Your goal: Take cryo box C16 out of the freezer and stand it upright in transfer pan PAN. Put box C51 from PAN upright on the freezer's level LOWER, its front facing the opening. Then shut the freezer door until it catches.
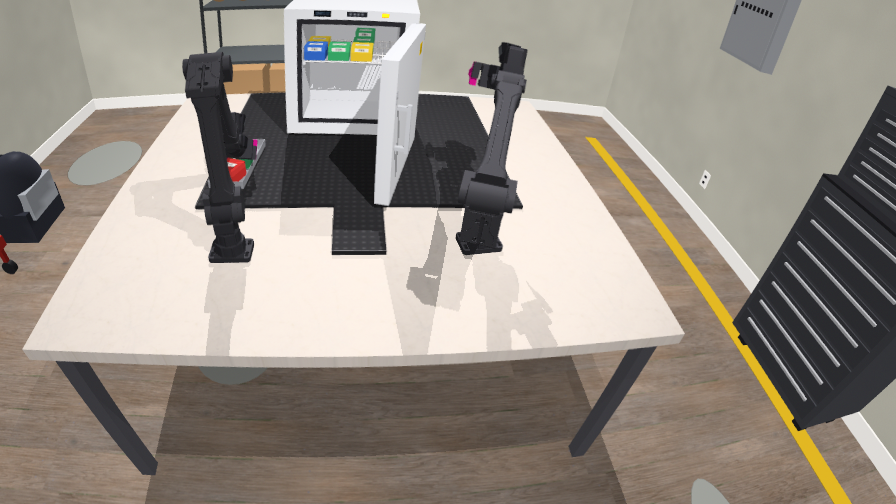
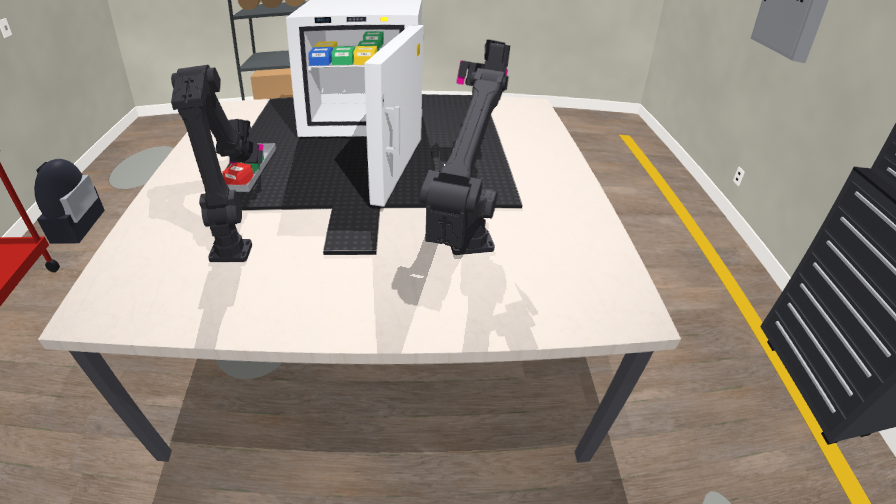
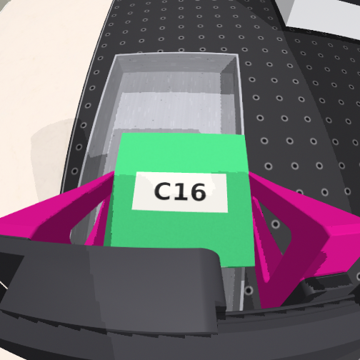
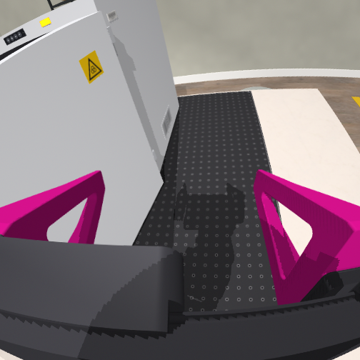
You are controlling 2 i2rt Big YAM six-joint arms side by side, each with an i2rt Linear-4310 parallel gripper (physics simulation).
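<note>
The left gripper (image 2: pixel 246 156) (image 3: pixel 181 172) is shut on green cryo box C16 (image 3: pixel 180 155), upright at the near part of pan PAN (image 1: pixel 260 150) (image 2: pixel 270 152) (image 3: pixel 170 110); whether its base touches the pan floor is hidden. A red box (image 1: pixel 236 169) (image 2: pixel 238 173), its label too small to read, sits at the pan's front end. The freezer (image 1: pixel 291 94) (image 2: pixel 301 94) (image 4: pixel 145 50) has its door (image 1: pixel 407 87) (image 2: pixel 401 81) (image 4: pixel 50 125) wide open. Its lower level (image 2: pixel 338 114) shows bare floor. The right gripper (image 4: pixel 180 172) is open and empty, raised right of the door.
The freezer's upper shelf holds a blue box (image 1: pixel 315 51) (image 2: pixel 320 56), a green box (image 1: pixel 338 51) (image 2: pixel 342 55), a yellow box (image 1: pixel 361 50) (image 2: pixel 365 55) and more boxes behind. The open door juts toward the table's front, between the arms. The black mat (image 1: pixel 307 175) (image 2: pixel 300 175) lies under the pan and freezer.
</note>
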